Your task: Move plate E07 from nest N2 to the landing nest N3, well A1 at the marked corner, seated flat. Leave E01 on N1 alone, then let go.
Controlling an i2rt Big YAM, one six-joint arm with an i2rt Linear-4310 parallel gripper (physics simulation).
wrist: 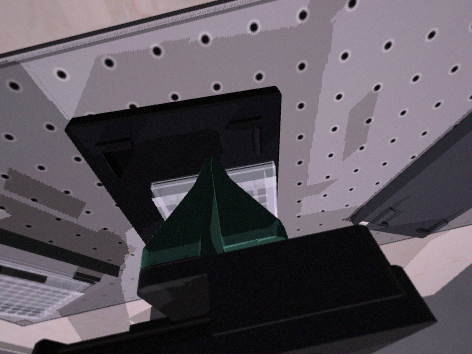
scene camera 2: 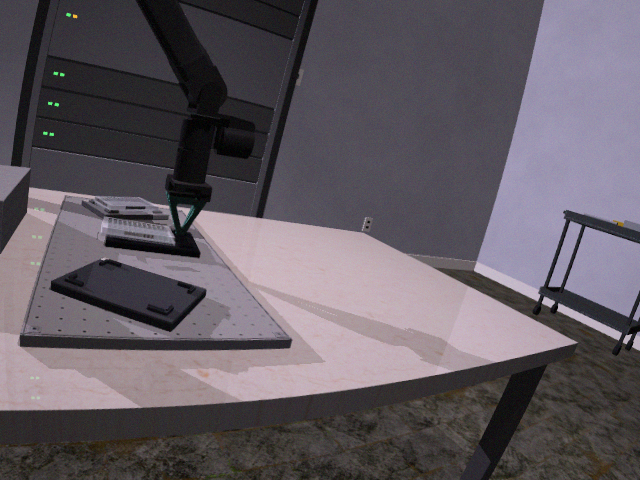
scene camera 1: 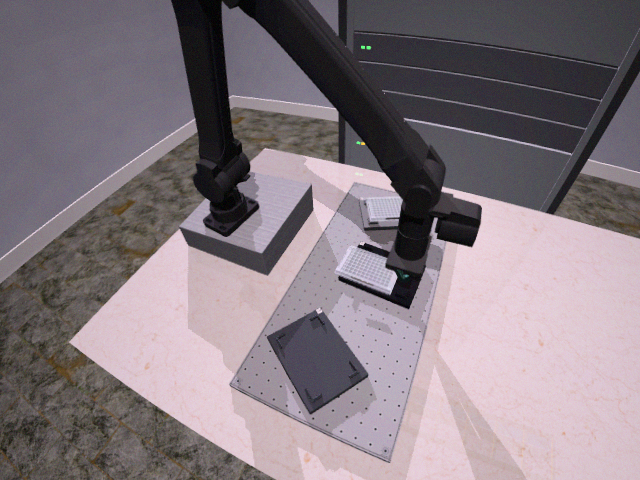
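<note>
Plate E07, pale and clear, lies on black nest N2, shifted toward the arm-base side. Its far end overhangs the nest and looks slightly raised; the near part of N2 is bare. My gripper is shut and empty, its green tips low over the bare part beside the plate's end. Dark landing nest N3 holds no plate; its white corner mark shows. The well A1 label is unreadable.
Plate E01 sits on nest N1 at the back, partly behind the wrist in scene camera 1. The nests stand on a perforated board. The arm's grey base block is beside it.
</note>
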